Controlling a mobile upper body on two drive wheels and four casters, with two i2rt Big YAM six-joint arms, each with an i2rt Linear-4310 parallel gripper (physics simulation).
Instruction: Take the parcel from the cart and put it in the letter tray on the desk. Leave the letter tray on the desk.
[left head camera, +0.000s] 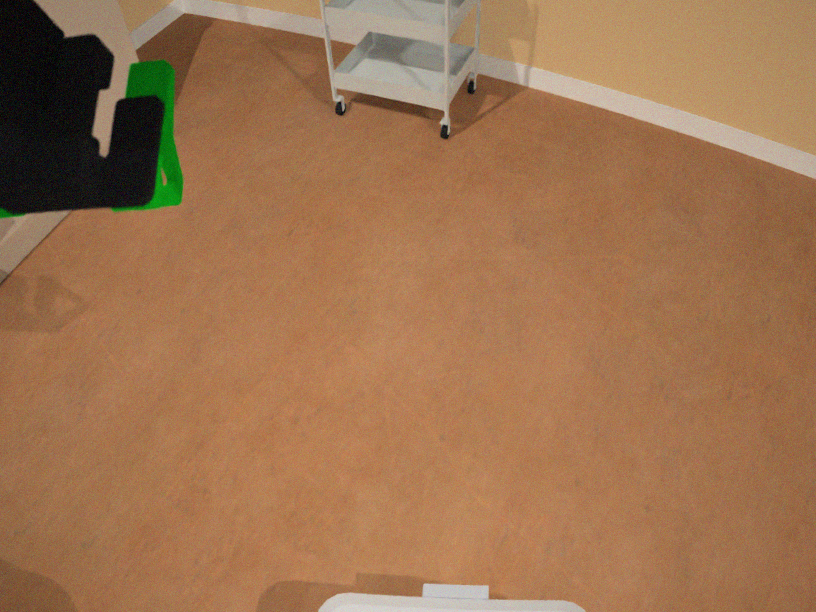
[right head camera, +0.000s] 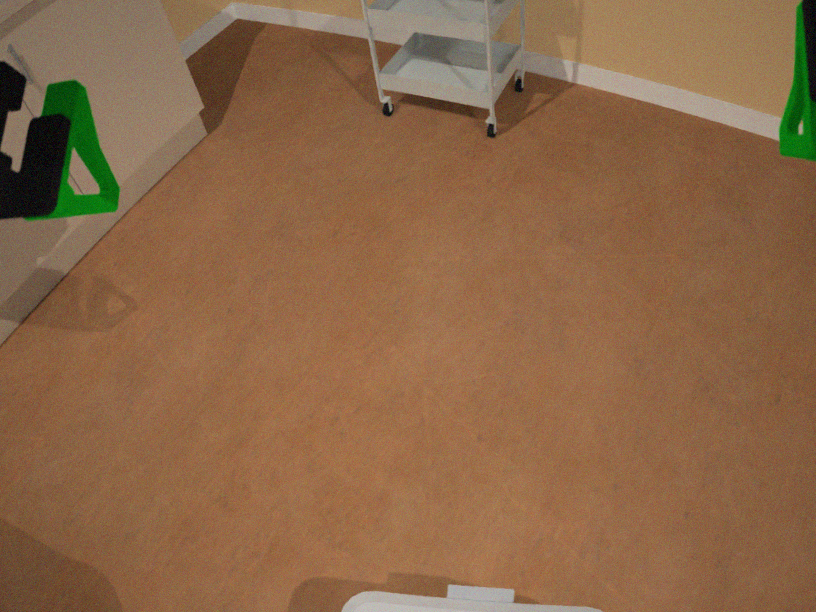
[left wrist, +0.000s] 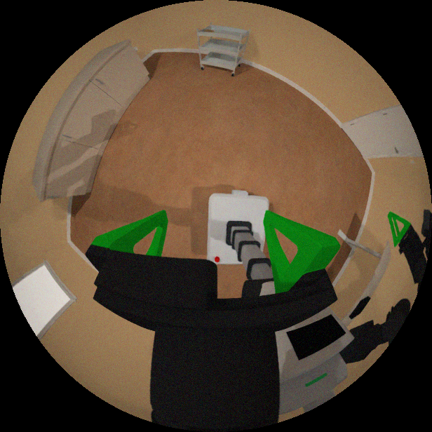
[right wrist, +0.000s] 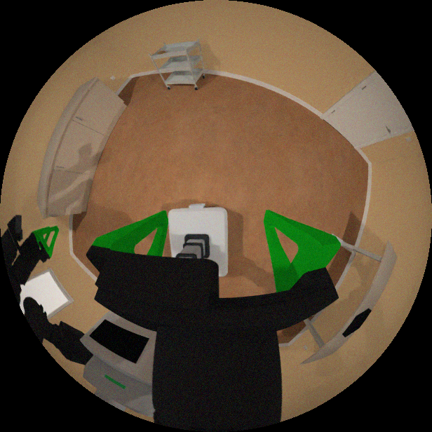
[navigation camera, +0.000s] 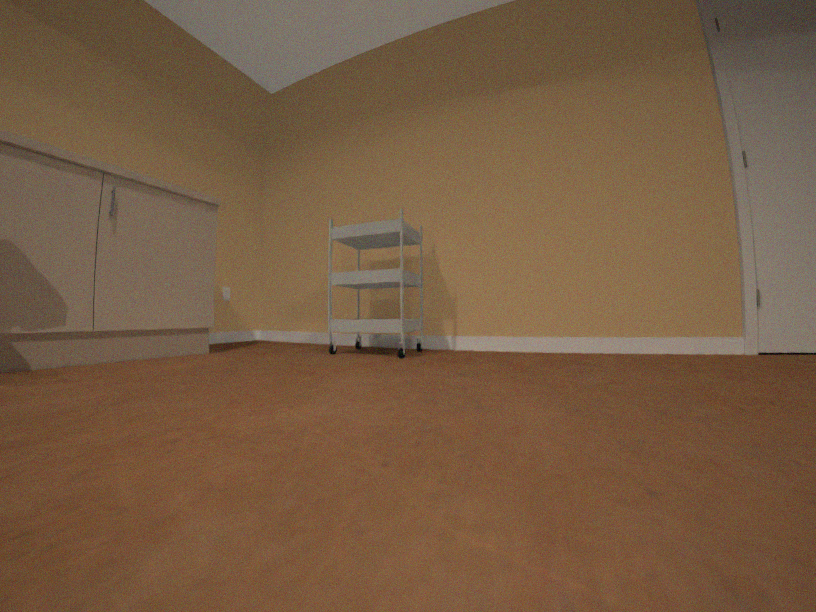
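Note:
The white three-tier cart stands by the far wall, cut off at the top in both head views. A small brownish patch shows on its top shelf in the right wrist view, too small to tell if it is the parcel. The desk is at the right in both wrist views; a flat black thing, perhaps the letter tray, lies on it. My left gripper and right gripper are open and empty, far from cart and desk.
A low beige cabinet stands along the wall at the left. A white door is at the right. My white base is below. Brown floor lies between base and cart.

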